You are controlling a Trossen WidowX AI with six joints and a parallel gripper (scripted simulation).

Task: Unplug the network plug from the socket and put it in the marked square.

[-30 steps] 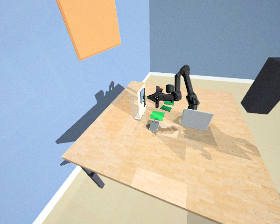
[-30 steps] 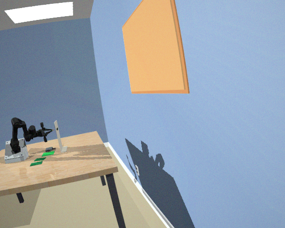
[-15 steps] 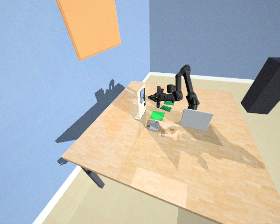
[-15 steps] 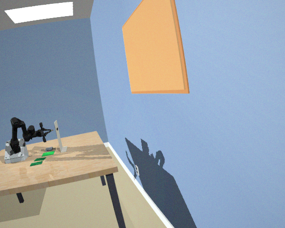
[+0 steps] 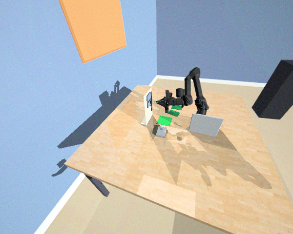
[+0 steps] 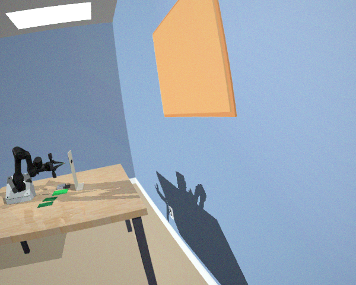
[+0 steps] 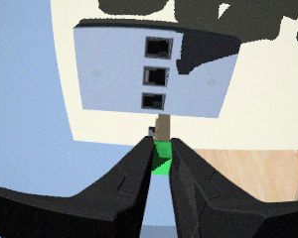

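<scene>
Right now my gripper tip is 8 cm short of the cream panel, 8 cm above it and 1 cm to the left of it. The rest, counted from my gripper tip: green network plug (right at my gripper tip); then grey block (21 cm below, 12 cm to the left, 7 cm behind).
</scene>
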